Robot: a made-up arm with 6 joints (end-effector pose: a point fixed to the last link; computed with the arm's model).
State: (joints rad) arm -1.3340 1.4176 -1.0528 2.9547 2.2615 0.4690
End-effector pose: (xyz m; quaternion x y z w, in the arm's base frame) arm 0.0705 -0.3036 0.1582 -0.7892 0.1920 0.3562 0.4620
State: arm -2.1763 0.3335 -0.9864 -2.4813 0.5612 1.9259
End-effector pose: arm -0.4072 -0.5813 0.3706 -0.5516 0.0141 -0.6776 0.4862
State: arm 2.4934 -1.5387 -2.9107 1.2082 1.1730 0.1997
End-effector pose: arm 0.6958 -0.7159 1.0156 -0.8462 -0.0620 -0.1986 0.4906
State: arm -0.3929 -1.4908 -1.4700 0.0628 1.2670 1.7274
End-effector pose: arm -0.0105 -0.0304 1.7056 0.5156 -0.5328 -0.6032 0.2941
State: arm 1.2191 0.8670 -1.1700 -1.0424 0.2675 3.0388
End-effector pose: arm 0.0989 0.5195 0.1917 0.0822 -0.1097 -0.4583 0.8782
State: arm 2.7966 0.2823 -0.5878 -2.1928 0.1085 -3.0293
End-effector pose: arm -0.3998 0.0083 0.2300 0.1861 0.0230 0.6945 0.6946
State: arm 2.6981 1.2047 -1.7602 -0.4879 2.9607 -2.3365
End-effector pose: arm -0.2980 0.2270 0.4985 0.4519 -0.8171 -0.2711 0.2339
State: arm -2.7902 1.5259 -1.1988 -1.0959 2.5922 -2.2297
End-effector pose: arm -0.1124 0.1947 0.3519 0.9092 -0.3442 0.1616 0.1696
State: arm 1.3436 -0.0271 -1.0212 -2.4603 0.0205 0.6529
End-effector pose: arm 0.0542 0.6971 0.6067 -0.0769 -0.5084 0.8559 0.0556
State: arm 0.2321 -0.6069 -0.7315 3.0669 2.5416 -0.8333
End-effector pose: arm 0.4838 0.1034 1.2313 -0.9175 0.1914 -0.3250 0.1264
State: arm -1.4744 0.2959 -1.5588 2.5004 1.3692 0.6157
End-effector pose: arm 0.1449 -0.9272 1.0118 -0.8628 0.3005 0.3999 0.0730
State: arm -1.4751 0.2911 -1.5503 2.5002 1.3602 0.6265
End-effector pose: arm 0.1433 -0.9277 1.0070 -0.8626 0.2962 0.4020 0.0803
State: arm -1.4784 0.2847 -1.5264 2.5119 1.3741 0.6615
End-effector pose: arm 0.1402 -0.9263 0.9959 -0.8702 0.2785 0.3958 0.0919
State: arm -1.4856 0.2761 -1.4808 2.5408 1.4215 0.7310
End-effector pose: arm 0.1346 -0.9216 0.9765 -0.8877 0.2418 0.3766 0.1082
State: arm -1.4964 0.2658 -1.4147 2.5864 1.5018 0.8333
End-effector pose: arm 0.1254 -0.9127 0.9500 -0.9116 0.1877 0.3432 0.1266
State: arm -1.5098 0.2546 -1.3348 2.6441 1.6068 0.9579
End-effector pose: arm 0.1118 -0.8990 0.9201 -0.9359 0.1235 0.2980 0.1418
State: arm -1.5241 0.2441 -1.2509 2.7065 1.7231 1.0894
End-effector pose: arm 0.0945 -0.8812 0.8903 -0.9554 0.0589 0.2475 0.1497
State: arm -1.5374 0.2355 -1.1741 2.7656 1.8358 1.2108
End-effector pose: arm 0.0757 -0.8614 0.8647 -0.9685 0.0031 0.2000 0.1486
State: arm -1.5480 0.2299 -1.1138 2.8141 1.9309 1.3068
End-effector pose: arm 0.0590 -0.8430 0.8459 -0.9758 -0.0380 0.1626 0.1410
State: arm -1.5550 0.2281 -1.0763 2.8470 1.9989 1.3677
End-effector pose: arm 0.0471 -0.8293 0.8351 -0.9797 -0.0622 0.1387 0.1311
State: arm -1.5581 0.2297 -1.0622 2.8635 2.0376 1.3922
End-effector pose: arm 0.0412 -0.8221 0.8324 -0.9818 -0.0711 0.1275 0.1218
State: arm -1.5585 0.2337 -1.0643 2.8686 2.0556 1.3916
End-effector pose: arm 0.0399 -0.8200 0.8349 -0.9831 -0.0702 0.1245 0.1140
